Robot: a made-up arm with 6 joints. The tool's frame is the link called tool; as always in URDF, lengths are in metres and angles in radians. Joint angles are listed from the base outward. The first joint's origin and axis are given. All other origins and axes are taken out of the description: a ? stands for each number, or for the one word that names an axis. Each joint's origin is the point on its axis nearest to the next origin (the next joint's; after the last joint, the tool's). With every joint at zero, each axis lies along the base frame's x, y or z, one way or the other. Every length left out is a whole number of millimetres.
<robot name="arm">
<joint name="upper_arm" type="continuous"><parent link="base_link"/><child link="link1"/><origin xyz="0 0.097 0.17" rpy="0 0 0"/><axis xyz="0 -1 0"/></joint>
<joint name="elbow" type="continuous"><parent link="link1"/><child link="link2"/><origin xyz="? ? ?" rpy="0 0 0"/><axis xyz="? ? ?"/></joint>
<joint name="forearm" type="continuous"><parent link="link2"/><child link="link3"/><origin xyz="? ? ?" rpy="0 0 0"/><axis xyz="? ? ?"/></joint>
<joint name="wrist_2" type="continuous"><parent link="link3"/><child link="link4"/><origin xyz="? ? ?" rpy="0 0 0"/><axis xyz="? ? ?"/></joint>
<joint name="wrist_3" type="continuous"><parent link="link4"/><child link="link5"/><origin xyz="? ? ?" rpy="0 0 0"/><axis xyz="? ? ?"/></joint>
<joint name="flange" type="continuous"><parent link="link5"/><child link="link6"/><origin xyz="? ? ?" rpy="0 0 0"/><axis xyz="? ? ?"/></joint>
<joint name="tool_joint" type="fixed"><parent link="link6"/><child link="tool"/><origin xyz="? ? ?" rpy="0 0 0"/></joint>
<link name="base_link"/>
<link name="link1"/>
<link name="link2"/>
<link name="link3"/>
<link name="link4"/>
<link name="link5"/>
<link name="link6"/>
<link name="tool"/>
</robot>
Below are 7 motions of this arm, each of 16 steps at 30 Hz.
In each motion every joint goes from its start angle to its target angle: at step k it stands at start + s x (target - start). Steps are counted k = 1, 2, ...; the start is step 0. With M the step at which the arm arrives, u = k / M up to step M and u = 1 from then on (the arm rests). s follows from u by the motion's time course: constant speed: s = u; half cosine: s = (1 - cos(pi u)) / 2; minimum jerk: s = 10 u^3 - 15 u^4 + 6 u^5.
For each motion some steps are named. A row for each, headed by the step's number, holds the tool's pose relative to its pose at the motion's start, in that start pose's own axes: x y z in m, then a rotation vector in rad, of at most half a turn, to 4 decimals.
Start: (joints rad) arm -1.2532 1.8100 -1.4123 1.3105 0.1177 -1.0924
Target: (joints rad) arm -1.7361 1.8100 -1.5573 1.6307 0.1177 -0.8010
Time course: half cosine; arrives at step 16
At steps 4, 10, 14, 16:
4: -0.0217 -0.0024 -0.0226 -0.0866 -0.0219 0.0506
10: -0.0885 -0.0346 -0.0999 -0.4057 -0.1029 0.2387
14: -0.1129 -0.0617 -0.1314 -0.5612 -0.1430 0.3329
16: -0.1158 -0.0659 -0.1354 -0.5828 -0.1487 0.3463

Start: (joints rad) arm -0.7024 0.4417 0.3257 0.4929 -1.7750 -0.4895
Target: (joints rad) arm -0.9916 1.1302 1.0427 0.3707 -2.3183 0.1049
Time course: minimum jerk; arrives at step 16
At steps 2, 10, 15, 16:
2: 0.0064 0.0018 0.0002 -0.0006 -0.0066 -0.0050
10: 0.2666 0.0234 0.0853 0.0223 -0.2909 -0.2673
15: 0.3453 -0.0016 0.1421 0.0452 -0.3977 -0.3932
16: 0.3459 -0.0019 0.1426 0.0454 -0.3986 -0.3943

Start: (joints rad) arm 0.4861 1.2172 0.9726 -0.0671 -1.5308 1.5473
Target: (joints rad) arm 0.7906 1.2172 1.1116 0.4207 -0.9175 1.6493
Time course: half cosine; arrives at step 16
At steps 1, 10, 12, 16:
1: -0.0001 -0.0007 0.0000 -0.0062 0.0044 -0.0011
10: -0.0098 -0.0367 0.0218 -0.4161 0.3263 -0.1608
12: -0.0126 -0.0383 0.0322 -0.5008 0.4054 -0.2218
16: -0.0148 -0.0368 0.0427 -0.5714 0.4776 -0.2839

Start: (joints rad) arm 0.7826 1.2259 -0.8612 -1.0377 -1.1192 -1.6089
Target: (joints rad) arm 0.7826 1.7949 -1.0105 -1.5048 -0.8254 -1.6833
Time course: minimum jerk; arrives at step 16
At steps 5, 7, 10, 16:
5: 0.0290 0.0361 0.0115 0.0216 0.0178 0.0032
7: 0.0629 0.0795 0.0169 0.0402 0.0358 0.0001
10: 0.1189 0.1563 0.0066 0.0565 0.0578 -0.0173
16: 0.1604 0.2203 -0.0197 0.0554 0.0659 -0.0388

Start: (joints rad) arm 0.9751 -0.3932 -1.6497 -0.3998 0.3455 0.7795
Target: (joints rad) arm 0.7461 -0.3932 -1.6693 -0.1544 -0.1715 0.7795
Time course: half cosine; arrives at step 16
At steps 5, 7, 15, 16:
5: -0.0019 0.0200 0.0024 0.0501 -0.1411 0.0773
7: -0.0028 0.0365 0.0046 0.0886 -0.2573 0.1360
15: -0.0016 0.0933 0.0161 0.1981 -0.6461 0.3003
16: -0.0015 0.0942 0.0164 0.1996 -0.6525 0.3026

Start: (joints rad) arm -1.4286 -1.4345 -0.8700 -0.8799 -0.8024 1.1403
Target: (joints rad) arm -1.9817 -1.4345 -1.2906 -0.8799 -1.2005 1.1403
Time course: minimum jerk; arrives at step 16
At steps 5, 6, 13, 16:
5: 0.0292 -0.0187 0.0005 -0.0792 -0.1315 0.1710
6: 0.0462 -0.0270 0.0025 -0.1184 -0.2002 0.2634
13: 0.1821 -0.0428 0.0487 -0.3456 -0.6610 0.9579
16: 0.1919 -0.0405 0.0539 -0.3586 -0.6918 1.0106

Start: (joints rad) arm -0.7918 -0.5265 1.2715 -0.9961 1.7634 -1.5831
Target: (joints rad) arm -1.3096 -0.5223 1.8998 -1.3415 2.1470 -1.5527
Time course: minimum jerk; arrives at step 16
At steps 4, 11, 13, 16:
4: 0.0262 -0.0138 -0.0322 -0.0523 -0.0977 0.0027
11: 0.2941 -0.1007 -0.1735 -0.3471 -0.7723 -0.0070
13: 0.3541 -0.1115 -0.1804 -0.3893 -0.8924 -0.0171
16: 0.3768 -0.1149 -0.1814 -0.4041 -0.9365 -0.0218

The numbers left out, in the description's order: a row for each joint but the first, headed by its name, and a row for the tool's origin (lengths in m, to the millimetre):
elbow: xyz 0.151 0 -0.09, axis 1 0 0
forearm: xyz 0 0.014 -0.476, axis 0 0 -1
wrist_2: xyz 0.011 -0.039 0, axis 0 -1 0
wrist_3: xyz -0.078 0 0.244, axis 0 0 -1
flange: xyz -0.069 -0.071 0, axis -1 0 0
tool: xyz 0 0.246 -0.118

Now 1 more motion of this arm.
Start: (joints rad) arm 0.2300 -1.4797 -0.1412 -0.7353 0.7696 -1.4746
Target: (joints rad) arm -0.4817 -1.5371 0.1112 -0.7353 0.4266 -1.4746
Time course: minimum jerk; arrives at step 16
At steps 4, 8, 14, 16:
4: -0.0230 -0.0081 -0.0121 -0.0308 0.0650 0.0253
8: -0.1111 -0.0469 -0.0447 -0.1529 0.3133 0.1173
14: -0.2128 -0.1071 -0.0552 -0.3108 0.6148 0.2186
16: -0.2160 -0.1092 -0.0550 -0.3162 0.6248 0.2217

